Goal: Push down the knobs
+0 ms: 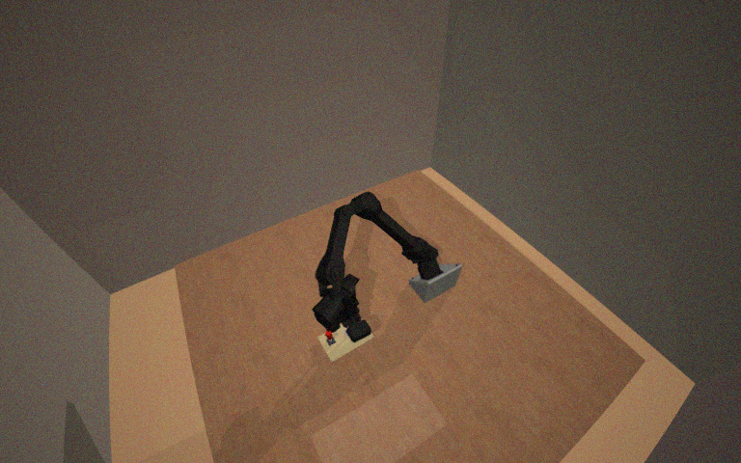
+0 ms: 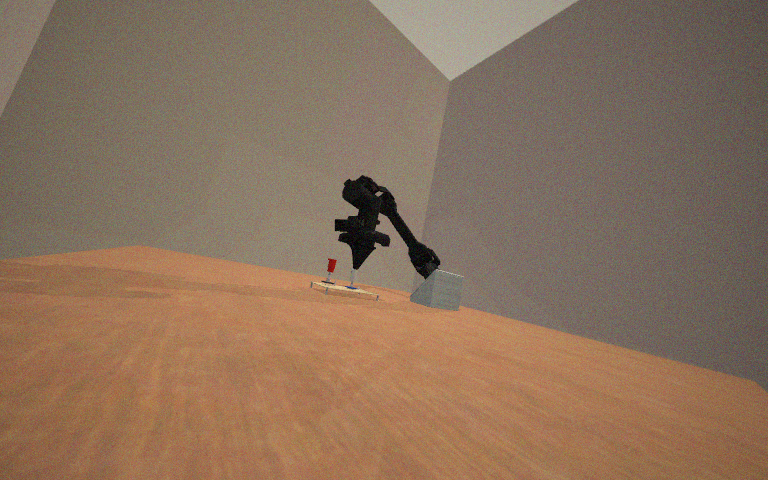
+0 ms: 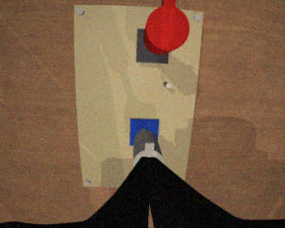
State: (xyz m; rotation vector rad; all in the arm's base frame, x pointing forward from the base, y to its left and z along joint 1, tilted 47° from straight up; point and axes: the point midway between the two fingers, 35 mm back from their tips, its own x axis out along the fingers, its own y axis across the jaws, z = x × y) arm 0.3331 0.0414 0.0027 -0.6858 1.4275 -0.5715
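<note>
The grey knob lies 1 cm below my gripper tip. From my gripper tip the other things lie so: red knob (7 cm ahead).
</note>
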